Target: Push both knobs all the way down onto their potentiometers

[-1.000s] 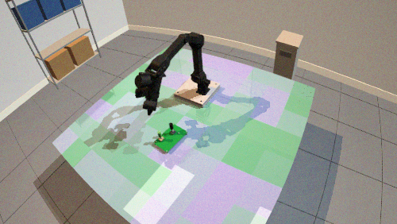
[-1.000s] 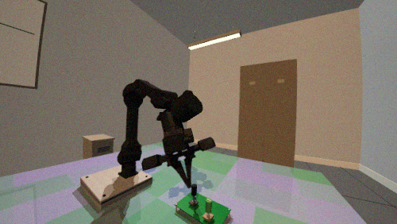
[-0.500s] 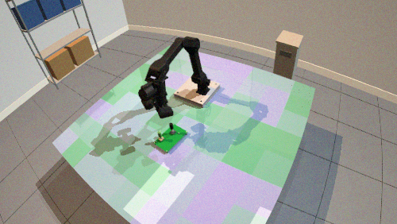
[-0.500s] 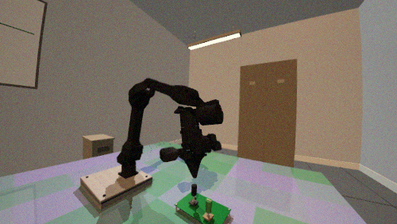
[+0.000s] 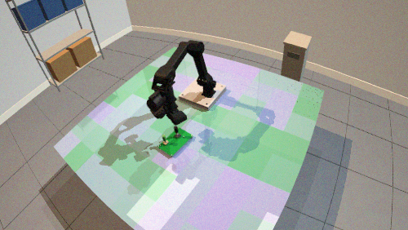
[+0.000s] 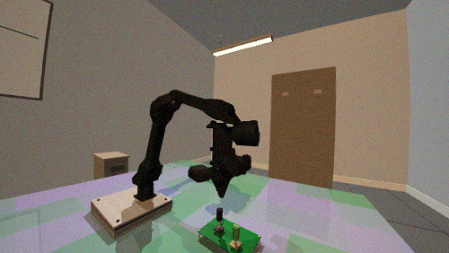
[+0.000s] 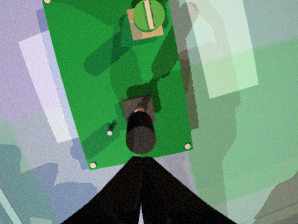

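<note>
Right now the dark knob is 60 mm below my gripper tip. Also, from my gripper tip: potentiometer knob: 60 mm below, 60 mm ahead, 30 mm to the right.
</note>
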